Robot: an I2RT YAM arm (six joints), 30 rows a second.
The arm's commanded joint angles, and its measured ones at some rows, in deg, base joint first. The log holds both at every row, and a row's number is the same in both.
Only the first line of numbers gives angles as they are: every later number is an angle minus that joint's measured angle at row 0.
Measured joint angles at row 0:
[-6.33, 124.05, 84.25, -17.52, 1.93, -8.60]
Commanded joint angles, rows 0 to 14:
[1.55, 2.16, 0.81, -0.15, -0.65, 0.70]
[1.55, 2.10, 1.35, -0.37, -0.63, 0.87]
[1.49, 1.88, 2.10, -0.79, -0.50, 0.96]
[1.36, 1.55, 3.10, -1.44, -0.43, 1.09]
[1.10, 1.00, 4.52, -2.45, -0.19, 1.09]
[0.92, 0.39, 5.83, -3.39, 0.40, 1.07]
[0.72, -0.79, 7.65, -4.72, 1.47, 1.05]
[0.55, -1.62, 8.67, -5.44, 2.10, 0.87]
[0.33, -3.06, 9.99, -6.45, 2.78, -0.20]
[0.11, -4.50, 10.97, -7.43, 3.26, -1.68]
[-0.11, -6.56, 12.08, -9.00, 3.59, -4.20]
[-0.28, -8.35, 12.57, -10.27, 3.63, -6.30]
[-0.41, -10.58, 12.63, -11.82, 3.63, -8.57]
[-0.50, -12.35, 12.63, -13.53, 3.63, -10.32]
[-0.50, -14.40, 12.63, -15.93, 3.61, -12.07]
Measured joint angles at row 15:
[-0.28, -6.27, 10.38, -12.76, 2.65, -4.85]
